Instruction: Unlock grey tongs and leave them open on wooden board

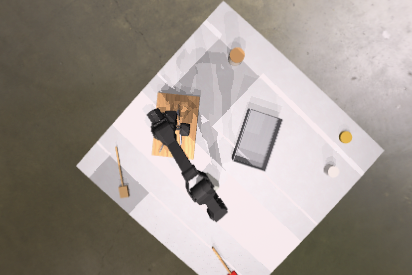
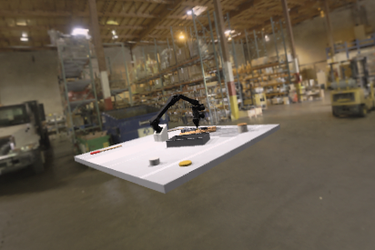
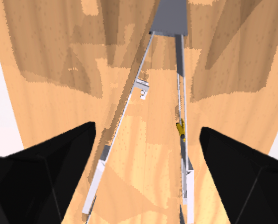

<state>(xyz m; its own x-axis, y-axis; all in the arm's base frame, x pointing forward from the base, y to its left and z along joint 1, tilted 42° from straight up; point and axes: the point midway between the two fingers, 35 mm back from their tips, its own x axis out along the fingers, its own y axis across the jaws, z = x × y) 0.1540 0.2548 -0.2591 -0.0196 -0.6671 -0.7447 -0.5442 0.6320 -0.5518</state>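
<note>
My gripper tip is now 40 mm above the wooden board. From my gripper tip the other things lie so: red-handled tool 480 mm behind, 780 mm to the right, 40 mm below; roasting tin 230 mm ahead, 400 mm to the right, 20 mm below.
</note>
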